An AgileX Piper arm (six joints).
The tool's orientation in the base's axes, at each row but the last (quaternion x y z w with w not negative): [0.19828 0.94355 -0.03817 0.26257]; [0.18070 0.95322 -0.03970 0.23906]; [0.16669 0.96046 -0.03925 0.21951]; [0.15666 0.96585 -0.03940 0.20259]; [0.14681 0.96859 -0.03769 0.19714]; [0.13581 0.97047 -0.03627 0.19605]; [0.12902 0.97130 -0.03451 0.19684]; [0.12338 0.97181 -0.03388 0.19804]
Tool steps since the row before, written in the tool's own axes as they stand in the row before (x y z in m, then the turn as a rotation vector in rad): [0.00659 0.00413 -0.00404 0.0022 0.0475 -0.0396]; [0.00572 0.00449 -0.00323 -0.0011 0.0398 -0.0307]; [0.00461 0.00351 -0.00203 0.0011 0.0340 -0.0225]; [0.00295 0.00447 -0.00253 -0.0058 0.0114 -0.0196]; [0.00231 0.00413 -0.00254 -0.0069 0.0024 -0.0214]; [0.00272 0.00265 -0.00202 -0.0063 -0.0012 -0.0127]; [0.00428 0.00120 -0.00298 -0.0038 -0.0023 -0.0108]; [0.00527 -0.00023 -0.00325 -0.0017 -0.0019 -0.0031]
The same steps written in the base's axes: [-0.00548 0.00684 0.00024 -0.0020 0.0514 0.0344]; [-0.00449 0.00657 0.00021 0.0018 0.0417 0.0280]; [-0.00355 0.00500 -0.00018 0.0013 0.0357 0.0197]; [-0.00210 0.00544 0.00107 0.0012 0.0119 0.0201]; [-0.00174 0.00490 0.00137 -0.0012 0.0032 0.0224]; [-0.00242 0.00347 0.00075 0.0005 -0.0012 0.0142]; [-0.00460 0.00252 0.00105 -0.0013 -0.0018 0.0115]; [-0.00598 0.00134 0.00092 -0.0001 -0.0019 0.0036]
